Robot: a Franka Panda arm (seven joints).
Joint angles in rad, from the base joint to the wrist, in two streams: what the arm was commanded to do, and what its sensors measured. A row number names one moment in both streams.
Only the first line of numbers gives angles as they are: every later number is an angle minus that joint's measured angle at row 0.
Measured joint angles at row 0:
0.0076 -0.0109 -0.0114 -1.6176 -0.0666 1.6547 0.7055
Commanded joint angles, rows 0 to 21:
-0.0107 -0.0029 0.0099 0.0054 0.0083 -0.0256 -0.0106
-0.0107 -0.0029 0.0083 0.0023 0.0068 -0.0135 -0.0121
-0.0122 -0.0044 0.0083 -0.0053 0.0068 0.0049 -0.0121
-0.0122 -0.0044 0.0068 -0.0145 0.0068 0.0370 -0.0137
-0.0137 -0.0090 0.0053 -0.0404 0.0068 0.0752 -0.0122
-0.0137 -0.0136 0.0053 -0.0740 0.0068 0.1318 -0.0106
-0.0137 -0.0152 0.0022 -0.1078 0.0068 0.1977 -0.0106
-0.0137 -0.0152 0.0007 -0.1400 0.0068 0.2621 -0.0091
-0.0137 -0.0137 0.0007 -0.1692 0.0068 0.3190 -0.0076
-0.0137 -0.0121 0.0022 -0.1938 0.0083 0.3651 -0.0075
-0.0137 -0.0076 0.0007 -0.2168 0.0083 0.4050 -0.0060
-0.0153 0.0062 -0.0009 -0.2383 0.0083 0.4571 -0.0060
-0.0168 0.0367 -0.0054 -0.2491 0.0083 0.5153 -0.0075
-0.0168 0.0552 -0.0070 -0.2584 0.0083 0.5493 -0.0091
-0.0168 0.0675 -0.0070 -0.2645 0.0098 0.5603 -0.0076
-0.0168 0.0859 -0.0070 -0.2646 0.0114 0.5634 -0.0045
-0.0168 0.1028 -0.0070 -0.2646 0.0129 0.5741 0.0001
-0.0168 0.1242 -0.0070 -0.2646 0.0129 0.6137 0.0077
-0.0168 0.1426 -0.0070 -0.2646 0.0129 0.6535 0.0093
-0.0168 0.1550 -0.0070 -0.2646 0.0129 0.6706 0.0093
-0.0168 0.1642 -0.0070 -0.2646 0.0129 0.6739 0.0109
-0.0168 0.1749 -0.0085 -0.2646 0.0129 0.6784 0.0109
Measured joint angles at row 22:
-0.0141 0.1508 -0.0086 -0.2651 0.0000 0.6465 0.0032
